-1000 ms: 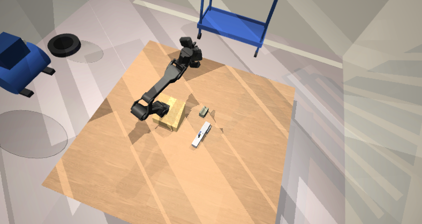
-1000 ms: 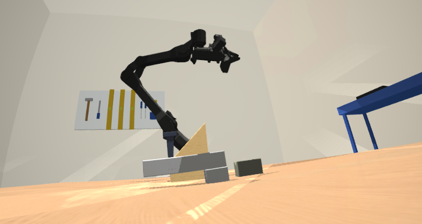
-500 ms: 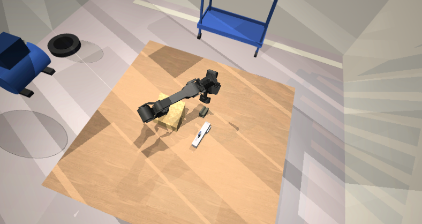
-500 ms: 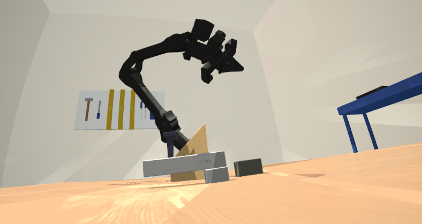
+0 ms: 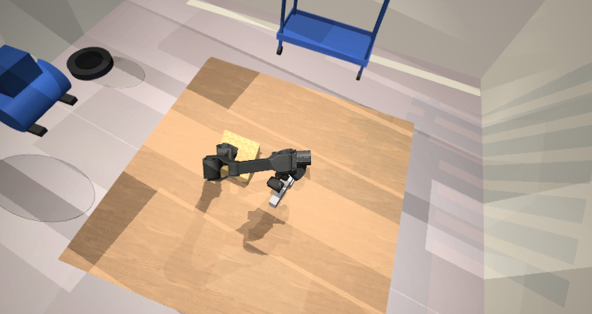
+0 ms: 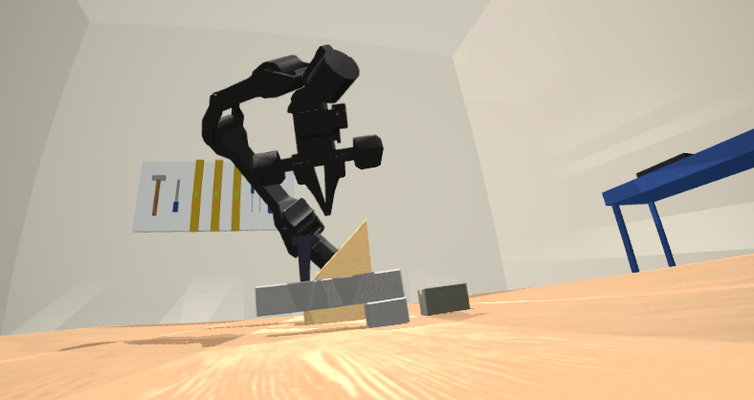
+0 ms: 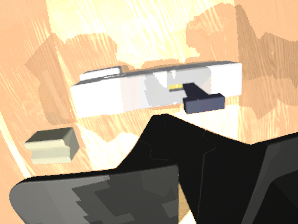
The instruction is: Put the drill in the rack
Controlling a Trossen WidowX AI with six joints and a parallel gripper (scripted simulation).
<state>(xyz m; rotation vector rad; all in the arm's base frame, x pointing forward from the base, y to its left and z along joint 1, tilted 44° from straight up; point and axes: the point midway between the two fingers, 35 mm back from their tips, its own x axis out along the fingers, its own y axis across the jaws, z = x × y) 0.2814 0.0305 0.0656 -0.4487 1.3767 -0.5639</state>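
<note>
Right now the dark blue key is 1 cm behind my gripper tip, 3 cm to the right of it and 6 cm below it. Also, from my gripper tip: olive-green block: 6 cm behind, 17 cm to the left, 13 cm below.
</note>
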